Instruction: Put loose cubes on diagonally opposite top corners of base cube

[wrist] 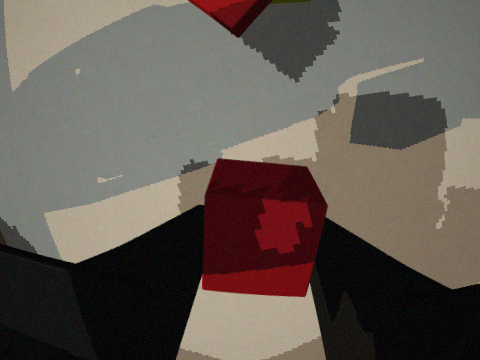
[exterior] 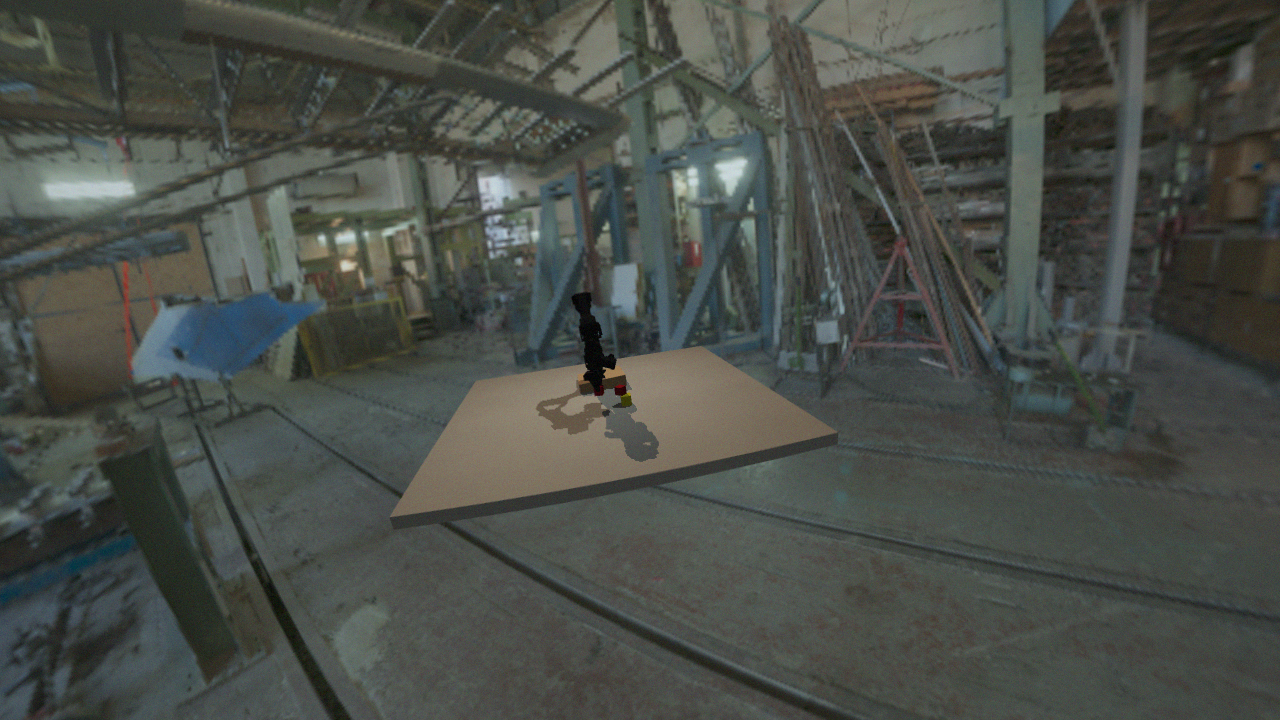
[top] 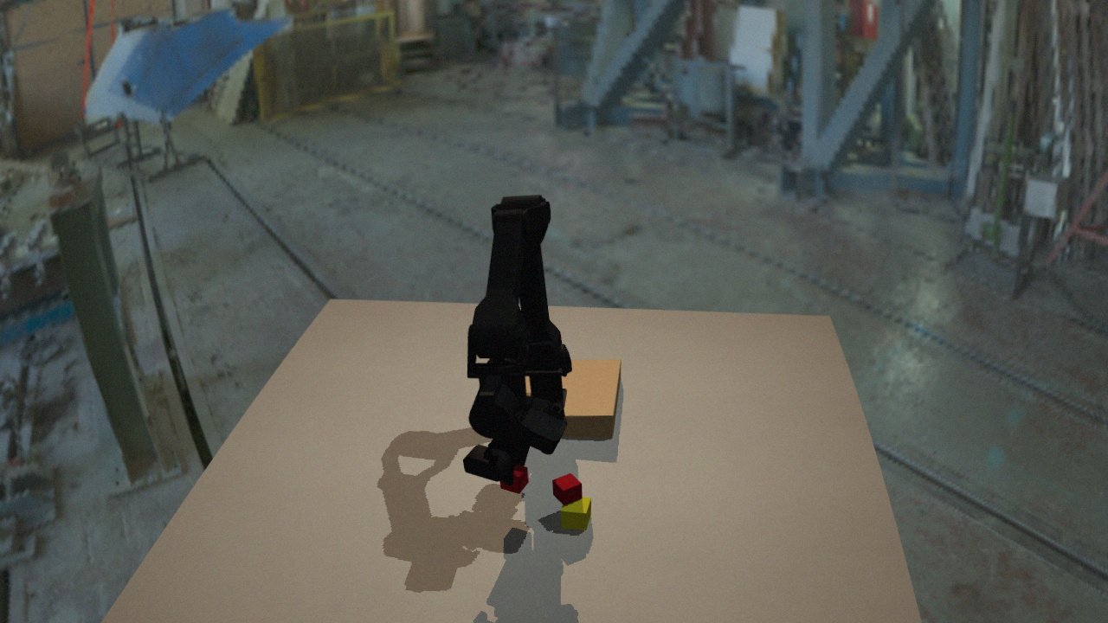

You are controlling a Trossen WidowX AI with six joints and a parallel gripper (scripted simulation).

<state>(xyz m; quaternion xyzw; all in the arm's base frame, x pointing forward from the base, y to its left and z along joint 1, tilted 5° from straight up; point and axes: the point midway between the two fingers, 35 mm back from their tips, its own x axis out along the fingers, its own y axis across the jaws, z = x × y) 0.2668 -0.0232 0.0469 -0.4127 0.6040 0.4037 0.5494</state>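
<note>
Right now the yellow cube is 10 cm to the left of my gripper tip, 5 cm below it and 3 cm ahead of it.
</note>
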